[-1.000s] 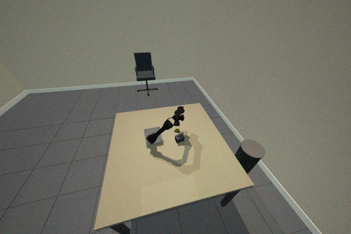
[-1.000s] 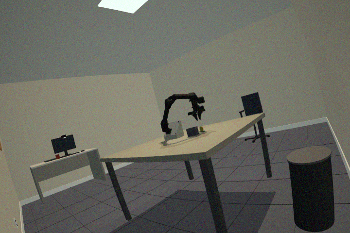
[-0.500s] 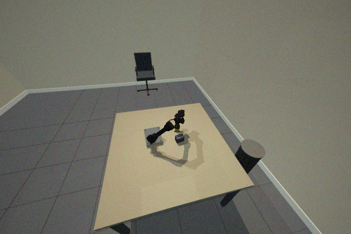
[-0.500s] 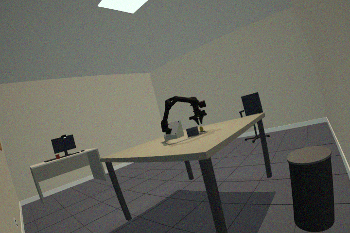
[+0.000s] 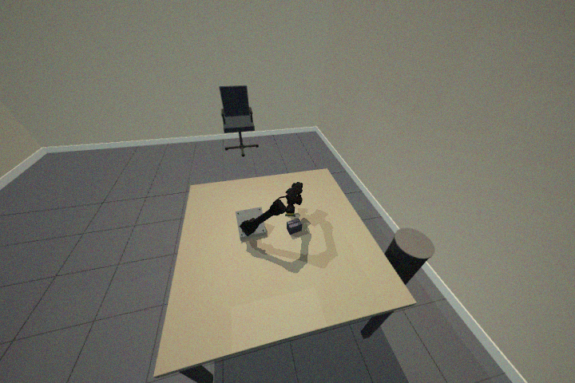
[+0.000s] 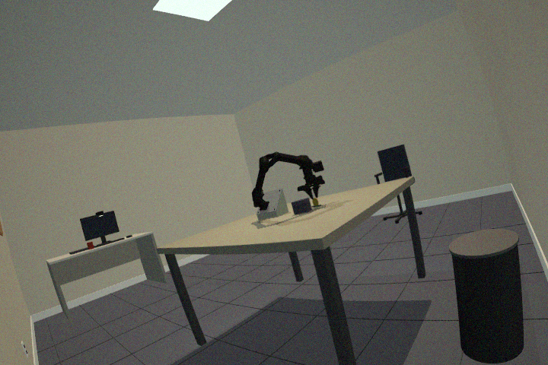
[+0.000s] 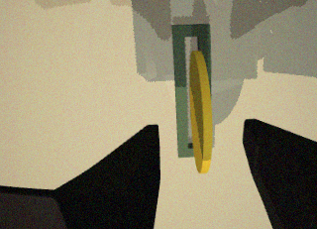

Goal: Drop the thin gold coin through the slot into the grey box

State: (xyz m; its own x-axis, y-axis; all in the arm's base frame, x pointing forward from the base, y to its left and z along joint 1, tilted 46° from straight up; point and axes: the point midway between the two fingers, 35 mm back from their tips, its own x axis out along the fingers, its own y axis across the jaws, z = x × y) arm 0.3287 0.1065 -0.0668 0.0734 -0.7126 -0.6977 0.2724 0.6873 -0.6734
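Right now my gripper tip is 20 mm above the gold coin.
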